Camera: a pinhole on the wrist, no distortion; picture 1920 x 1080 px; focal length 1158.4 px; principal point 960.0 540.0 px. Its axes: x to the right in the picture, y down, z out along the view. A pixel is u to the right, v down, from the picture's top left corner.
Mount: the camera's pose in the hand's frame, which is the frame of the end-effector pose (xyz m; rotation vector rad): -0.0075 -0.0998 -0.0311 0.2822 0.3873 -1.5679
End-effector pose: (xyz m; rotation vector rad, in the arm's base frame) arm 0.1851 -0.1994 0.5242 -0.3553 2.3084 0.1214
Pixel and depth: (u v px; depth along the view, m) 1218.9 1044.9 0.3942
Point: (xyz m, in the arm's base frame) 0.3590 -0.5140 0.2062
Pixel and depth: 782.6 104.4 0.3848
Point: 0.5734 -0.2976 0.3769
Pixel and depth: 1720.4 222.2 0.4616
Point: 0.6167 -0.6611 0.4338
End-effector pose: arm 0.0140 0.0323 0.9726 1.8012 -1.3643 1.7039
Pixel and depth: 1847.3 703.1 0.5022
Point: 0.6742 0.1280 1.2237
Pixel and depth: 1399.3 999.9 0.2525
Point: 0.3174 0.0191 1.1372
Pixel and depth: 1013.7 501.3 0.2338
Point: 0.2823 0.0006 1.0043
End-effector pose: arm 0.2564 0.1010 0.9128 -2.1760 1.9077 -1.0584
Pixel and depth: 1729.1 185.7 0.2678
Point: 0.6491 0.2033 0.9404
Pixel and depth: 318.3 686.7 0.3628
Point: 0.5109 -0.0883 0.6861
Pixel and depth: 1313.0 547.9 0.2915
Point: 0.6161 0.0879 0.9072
